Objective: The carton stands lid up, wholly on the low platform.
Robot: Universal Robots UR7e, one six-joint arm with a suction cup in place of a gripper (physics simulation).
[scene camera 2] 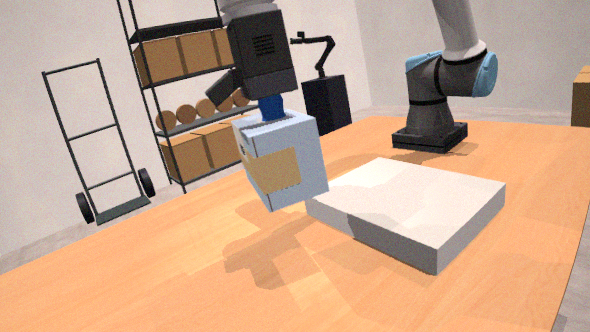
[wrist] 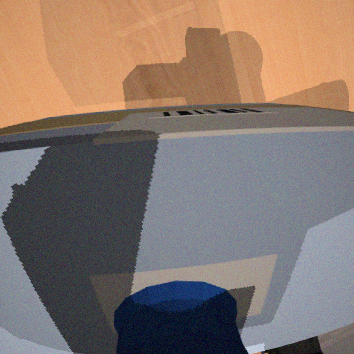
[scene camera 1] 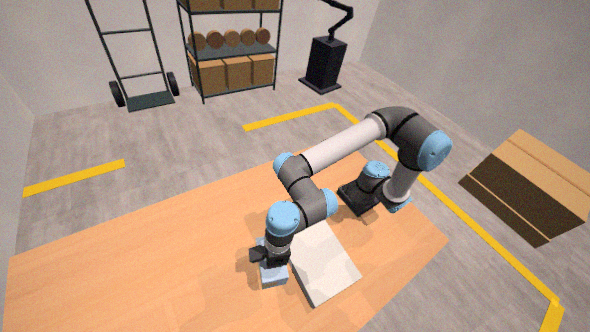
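Where they show: hand, its tool point: [scene camera 2: 275, 126] [wrist: 172, 284]; arm's base, origin of its link: [scene camera 2: 430, 127] [scene camera 1: 360, 193].
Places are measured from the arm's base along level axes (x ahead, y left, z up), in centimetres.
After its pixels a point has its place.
The light-blue carton [scene camera 1: 274, 276] @(x 67.7, y 5.6, z 19.8 cm) [scene camera 2: 312, 155] @(x 65.4, y 8.0, z 15.4 cm) [wrist: 215, 200] hangs tilted from my suction cup [scene camera 2: 272, 114] [wrist: 176, 302], which is pressed on its upper face. A tan patch shows on one side in scene camera 2, and dark bar marks show on another side in the wrist view. A beige patch lies partly under the cup. I cannot tell which face is the lid. The low platform [scene camera 1: 327, 265] @(x 43.4, y 13.6, z 0.2 cm) [scene camera 2: 420, 195] @(x 44.4, y 13.2, z 0.2 cm) is a pale flat slab on the table. The carton hangs beside its left edge in scene camera 2, above the table, not over its middle.
The wooden table [scene camera 1: 125, 250] @(x 104.5, y -45.5, z -4.6 cm) [scene camera 2: 150, 285] @(x 84.1, y -19.9, z -4.6 cm) bears the platform and my arm's base [scene camera 1: 357, 200] @(x 7.2, y 2.0, z 2.2 cm) [scene camera 2: 430, 135] @(x 7.8, y 2.7, z 0.0 cm). A shelf rack [scene camera 1: 203, 75], a hand truck [scene camera 1: 150, 101] and a dark pedestal [scene camera 1: 325, 65] stand behind. A large brown box [scene camera 1: 525, 185] is on the floor at the right.
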